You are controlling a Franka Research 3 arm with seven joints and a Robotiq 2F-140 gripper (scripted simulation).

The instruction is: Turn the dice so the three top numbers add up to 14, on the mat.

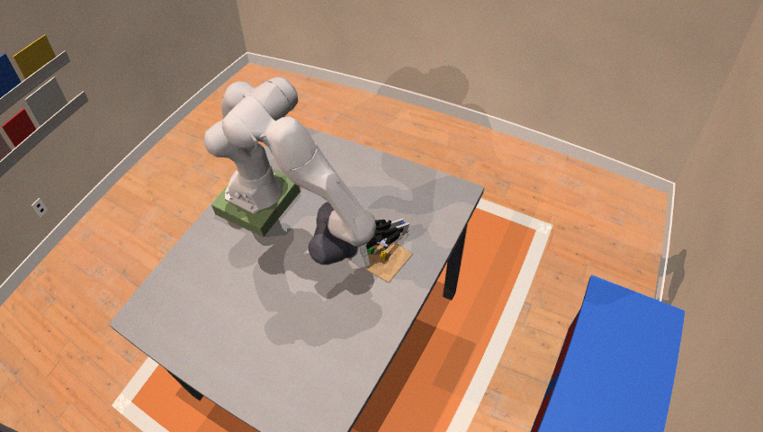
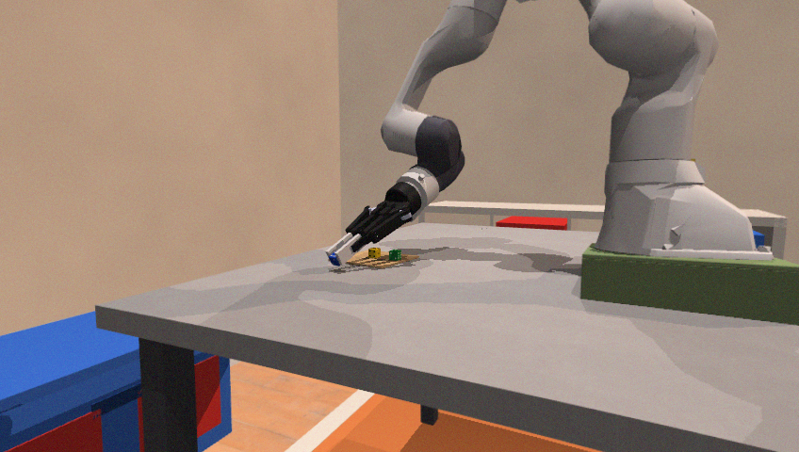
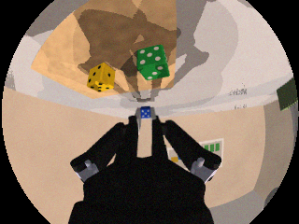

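Right now my hand is 10 mm short of the blue die, 20 mm to the right of it and 20 mm above it. From my hand the other things lie so: tan mat: 20 mm behind, 110 mm to the right, 40 mm below; yellow die: 20 mm behind, 110 mm to the right, 30 mm below; green die: 70 mm behind, 100 mm to the right, 30 mm below.
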